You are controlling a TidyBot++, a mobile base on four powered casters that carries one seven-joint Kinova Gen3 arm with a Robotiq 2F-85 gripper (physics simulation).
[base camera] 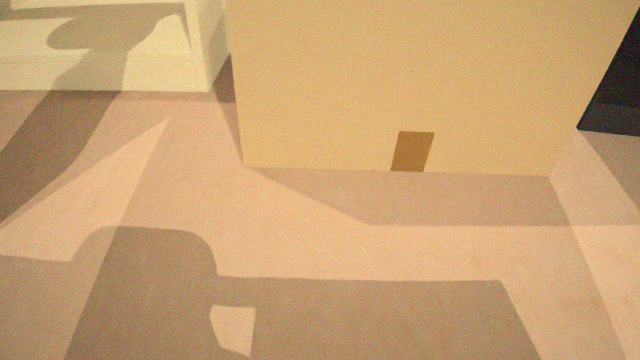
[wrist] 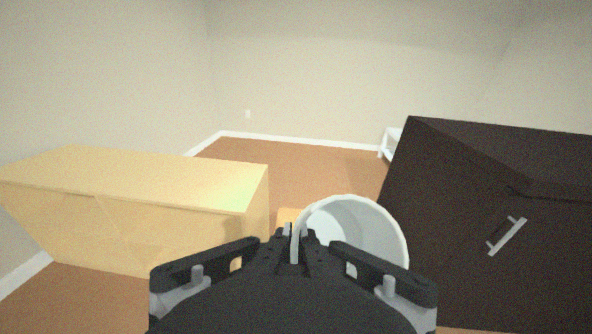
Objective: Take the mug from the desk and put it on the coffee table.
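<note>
My gripper is shut on the rim of the white mug in the wrist view. The mug's open top faces the camera, and its body hangs to the right of the fingers. A white low table, which looks like the coffee table, shows in part at the far wall, partly hidden behind the dark cabinet. The desk cannot be made out. The gripper and the mug do not show in the base camera view.
A cardboard box stands directly ahead. A pale yellow wooden unit is on the left. A dark cabinet with a metal handle is on the right. Brown floor shows between them.
</note>
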